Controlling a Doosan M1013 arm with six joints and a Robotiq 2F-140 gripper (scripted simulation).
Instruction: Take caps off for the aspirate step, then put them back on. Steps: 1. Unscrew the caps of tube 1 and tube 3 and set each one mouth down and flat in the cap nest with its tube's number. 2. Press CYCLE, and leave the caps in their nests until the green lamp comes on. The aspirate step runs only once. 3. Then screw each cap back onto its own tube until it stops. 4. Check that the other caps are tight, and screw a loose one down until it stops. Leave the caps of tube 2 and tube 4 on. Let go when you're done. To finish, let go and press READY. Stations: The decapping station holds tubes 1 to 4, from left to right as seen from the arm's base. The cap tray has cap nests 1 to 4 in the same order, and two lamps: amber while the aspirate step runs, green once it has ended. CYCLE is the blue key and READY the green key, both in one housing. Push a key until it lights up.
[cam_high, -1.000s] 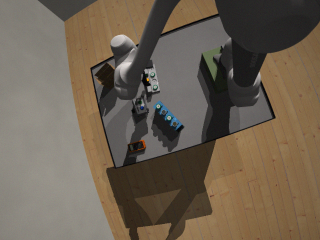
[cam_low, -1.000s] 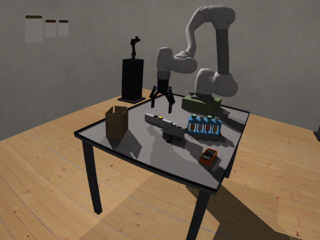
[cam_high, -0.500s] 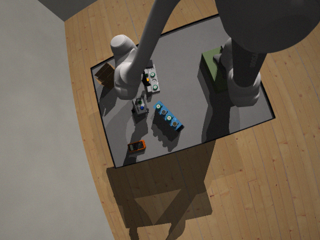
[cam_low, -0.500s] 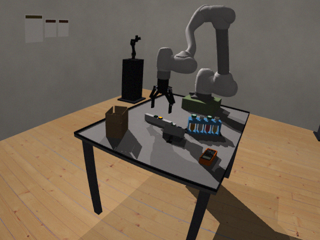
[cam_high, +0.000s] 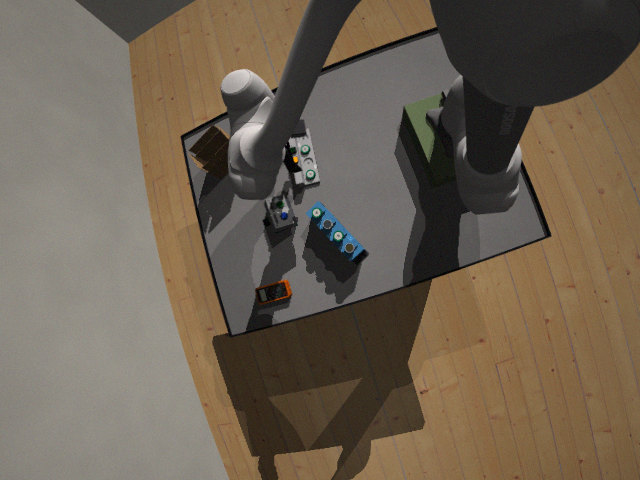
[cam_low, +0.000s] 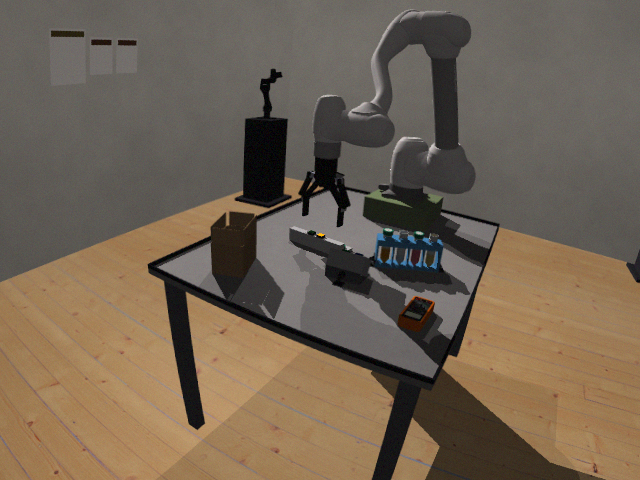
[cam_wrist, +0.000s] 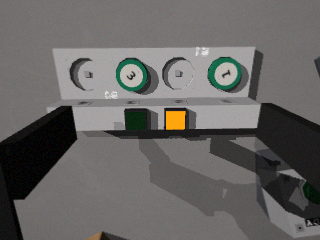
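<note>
Right now my hand is 90 mm above the cap 1, 70 mm to the right of it and 10 mm past it. Round my hand: key housing: 170 mm to the left, 140 mm ahead, 50 mm below; then green key: 150 mm to the left, 120 mm ahead, 40 mm below; then blue key: 190 mm to the left, 120 mm ahead, 40 mm below.
</note>
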